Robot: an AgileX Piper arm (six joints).
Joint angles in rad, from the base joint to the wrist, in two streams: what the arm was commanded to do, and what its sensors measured. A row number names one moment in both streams.
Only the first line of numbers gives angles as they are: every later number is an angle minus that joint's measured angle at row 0.
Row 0, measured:
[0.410, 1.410, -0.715, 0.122, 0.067, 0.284]
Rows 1 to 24, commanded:
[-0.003, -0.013, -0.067, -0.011, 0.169, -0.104]
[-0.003, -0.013, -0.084, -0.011, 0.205, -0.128]
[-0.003, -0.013, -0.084, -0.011, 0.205, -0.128]
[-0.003, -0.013, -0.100, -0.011, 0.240, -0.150]
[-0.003, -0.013, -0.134, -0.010, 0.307, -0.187]
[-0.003, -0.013, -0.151, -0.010, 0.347, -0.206]
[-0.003, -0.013, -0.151, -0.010, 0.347, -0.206]
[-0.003, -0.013, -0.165, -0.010, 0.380, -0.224]
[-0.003, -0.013, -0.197, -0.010, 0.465, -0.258]
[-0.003, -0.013, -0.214, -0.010, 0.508, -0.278]
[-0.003, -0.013, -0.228, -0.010, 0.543, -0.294]
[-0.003, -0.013, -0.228, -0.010, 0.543, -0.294]
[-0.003, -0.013, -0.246, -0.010, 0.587, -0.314]
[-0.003, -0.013, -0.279, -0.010, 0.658, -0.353]
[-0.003, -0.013, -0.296, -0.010, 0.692, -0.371]
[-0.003, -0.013, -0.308, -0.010, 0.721, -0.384]
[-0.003, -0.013, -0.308, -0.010, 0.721, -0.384]
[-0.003, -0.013, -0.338, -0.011, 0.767, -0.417]
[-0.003, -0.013, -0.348, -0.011, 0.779, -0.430]
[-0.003, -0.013, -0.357, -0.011, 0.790, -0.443]
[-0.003, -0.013, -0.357, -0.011, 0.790, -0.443]
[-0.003, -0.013, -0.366, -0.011, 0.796, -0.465]
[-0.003, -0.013, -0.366, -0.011, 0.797, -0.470]
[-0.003, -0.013, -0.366, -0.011, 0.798, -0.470]
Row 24, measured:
[0.000, -0.006, -0.357, -0.006, 0.775, -0.441]
